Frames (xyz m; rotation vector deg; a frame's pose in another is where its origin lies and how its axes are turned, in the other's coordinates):
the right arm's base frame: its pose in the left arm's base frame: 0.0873 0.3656 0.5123 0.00 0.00 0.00
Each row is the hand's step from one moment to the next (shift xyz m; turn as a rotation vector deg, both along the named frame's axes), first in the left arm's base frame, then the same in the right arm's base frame.
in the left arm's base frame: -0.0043 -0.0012 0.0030 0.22 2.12 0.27
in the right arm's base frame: -0.0043 -0.0012 0.0030 0.22 2.12 0.27
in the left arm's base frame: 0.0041 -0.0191 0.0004 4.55 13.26 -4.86
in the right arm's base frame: 0.0041 -0.0191 0.0004 4.55 13.26 -4.86
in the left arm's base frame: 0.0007 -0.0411 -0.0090 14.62 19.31 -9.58
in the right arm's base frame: 0.0007 -0.0411 -0.0090 14.62 19.31 -9.58
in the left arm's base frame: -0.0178 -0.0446 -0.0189 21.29 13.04 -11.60
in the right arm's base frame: -0.0178 -0.0446 -0.0189 21.29 13.04 -11.60
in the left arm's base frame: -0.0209 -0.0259 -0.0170 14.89 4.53 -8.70
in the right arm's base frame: -0.0209 -0.0259 -0.0170 14.89 4.53 -8.70
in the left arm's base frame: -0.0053 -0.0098 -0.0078 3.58 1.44 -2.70
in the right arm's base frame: -0.0053 -0.0098 -0.0078 3.58 1.44 -2.70
